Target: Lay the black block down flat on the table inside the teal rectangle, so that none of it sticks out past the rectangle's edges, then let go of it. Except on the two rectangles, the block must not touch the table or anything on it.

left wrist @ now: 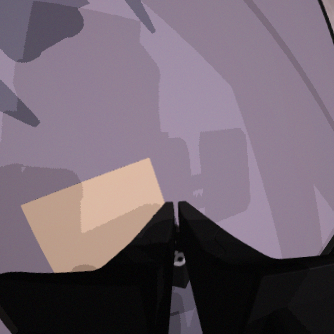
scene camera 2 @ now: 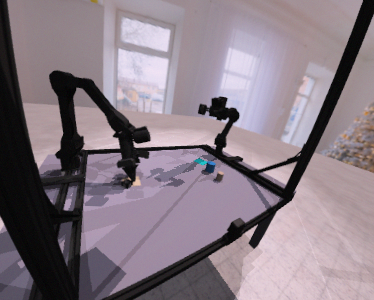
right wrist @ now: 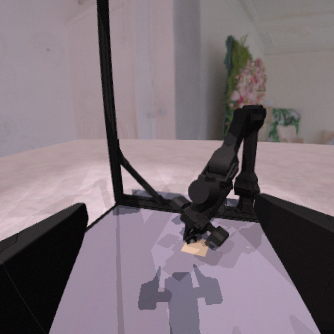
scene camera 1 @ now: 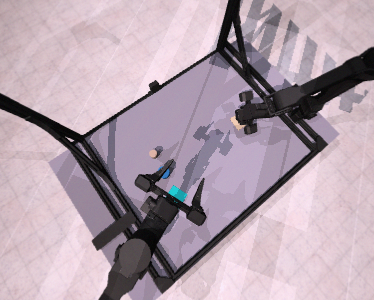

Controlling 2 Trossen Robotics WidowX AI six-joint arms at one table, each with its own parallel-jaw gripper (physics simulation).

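Frame: origin at the left arm's base, x right, y ahead, z up, level; metres.
Seen in the pictures: left gripper, between the fingertips: (left wrist: pixel 175 208) (scene camera 2: pixel 134 181) (right wrist: pixel 184 239) (scene camera 1: pixel 235 114); right gripper, between the fingertips: (scene camera 2: pixel 206 110) (right wrist: pixel 172 206) (scene camera 1: pixel 188 168); left arm's base, origin of its link: (scene camera 2: pixel 70 167) (right wrist: pixel 244 208) (scene camera 1: pixel 295 115); right arm's base, origin of its link: (scene camera 2: pixel 218 152).
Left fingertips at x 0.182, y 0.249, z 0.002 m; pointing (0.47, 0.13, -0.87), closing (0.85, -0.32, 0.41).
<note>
Pixels of each thing's top centre, then the offset from my left fingertips to it. "pt": a spot on its surface instead.
- teal rectangle, a spot on its surface: (scene camera 1: pixel 177 193) (scene camera 2: pixel 199 162) pt dy +0.454, dx -0.140, dz -0.020 m
- peach rectangle, a spot on its surface: (left wrist: pixel 115 205) (right wrist: pixel 191 248) (scene camera 2: pixel 135 181) (scene camera 1: pixel 236 121) pt dy +0.011, dx -0.026, dz -0.020 m
- black block, centre of its top: (left wrist: pixel 175 257) dy -0.027, dx -0.010, dz -0.002 m
- blue cylinder, centre of its top: (scene camera 1: pixel 163 172) (scene camera 2: pixel 211 163) dy +0.450, dx -0.030, dz +0.031 m
- small tan cylinder, centre of its top: (scene camera 1: pixel 153 153) (scene camera 2: pixel 220 172) dy +0.441, dx +0.068, dz +0.021 m
The teal rectangle (scene camera 1: pixel 177 193) (scene camera 2: pixel 201 161) lies flat at the lower middle in scene camera 1. The peach rectangle (scene camera 1: pixel 236 122) (scene camera 2: pixel 137 181) (left wrist: pixel 115 205) (right wrist: pixel 195 248) lies under my left gripper. My left gripper (left wrist: pixel 175 208) (scene camera 2: pixel 132 179) points down there, its fingertips nearly touching. The black block (left wrist: pixel 179 265) is mostly hidden; a dark patch with a white mark shows through the finger gap, seemingly behind the fingers, not between them. My right gripper (scene camera 1: pixel 188 170) is wide open and empty, raised above the table near the teal rectangle.
A blue cylinder (scene camera 1: pixel 165 173) (scene camera 2: pixel 210 167) stands beside the teal rectangle, partly under a right finger in scene camera 1. A small tan cylinder (scene camera 1: pixel 153 153) (scene camera 2: pixel 220 176) stands close to it. A black frame (scene camera 1: pixel 245 202) edges the table, with posts rising at its corners.
</note>
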